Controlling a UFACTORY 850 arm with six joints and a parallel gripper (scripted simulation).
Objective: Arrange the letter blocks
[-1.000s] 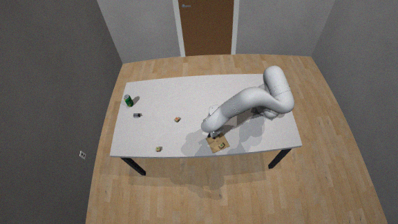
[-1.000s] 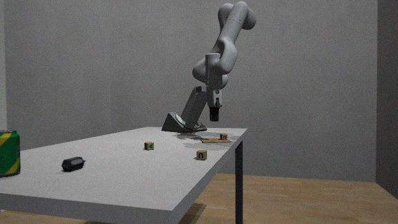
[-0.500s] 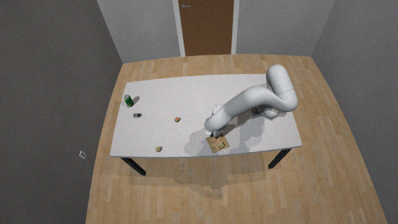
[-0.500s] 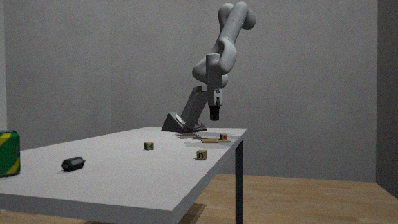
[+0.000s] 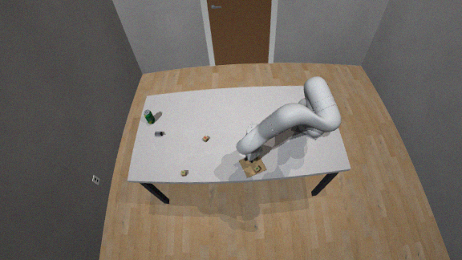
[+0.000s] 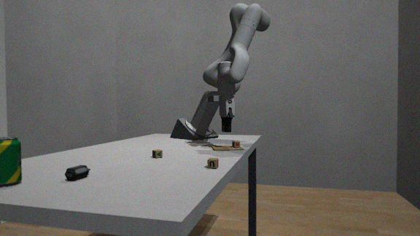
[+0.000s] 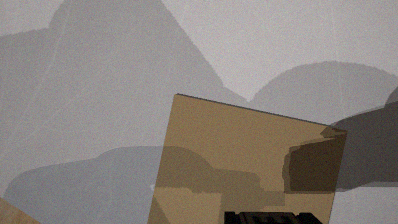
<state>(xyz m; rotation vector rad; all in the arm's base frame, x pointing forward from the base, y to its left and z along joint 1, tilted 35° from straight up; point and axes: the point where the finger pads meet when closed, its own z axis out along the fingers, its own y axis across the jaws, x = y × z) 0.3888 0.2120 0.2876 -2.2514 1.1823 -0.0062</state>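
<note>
My gripper is now 100 mm above the mat. The rest, counted from my hand: can (830 mm ahead, 330 mm to the right, 40 mm below); then black object (710 mm ahead, 200 mm to the right, 80 mm below).
</note>
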